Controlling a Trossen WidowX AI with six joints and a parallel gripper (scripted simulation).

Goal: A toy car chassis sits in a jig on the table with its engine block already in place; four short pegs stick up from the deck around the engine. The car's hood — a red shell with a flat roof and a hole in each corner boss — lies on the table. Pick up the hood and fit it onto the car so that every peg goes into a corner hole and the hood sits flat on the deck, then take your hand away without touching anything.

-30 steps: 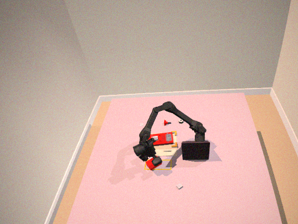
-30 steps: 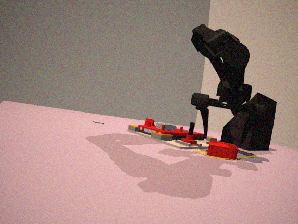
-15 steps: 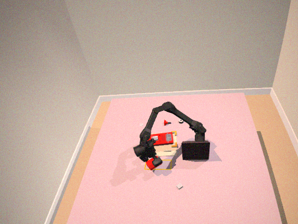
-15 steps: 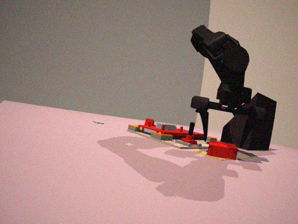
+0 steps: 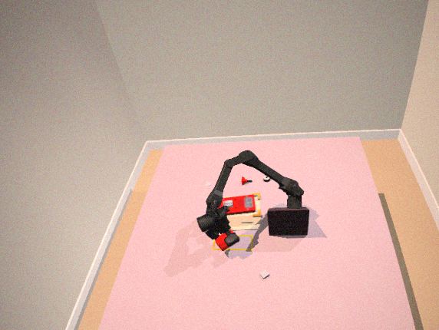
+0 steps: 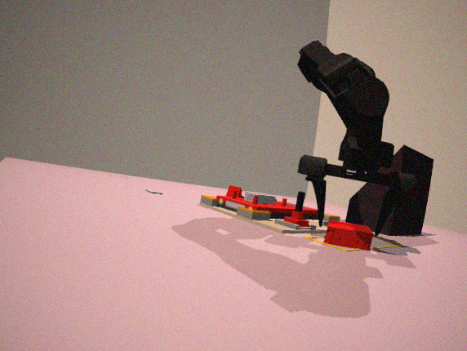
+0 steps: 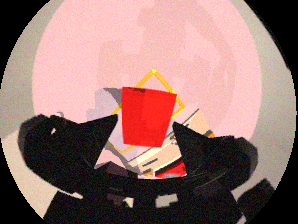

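My gripper tip is right at the red hood. Round my gripper tip: grey engine block 21 cm to the right, 2 cm behind, 1 cm above; jig 19 cm to the right, 5 cm behind, 1 cm below.
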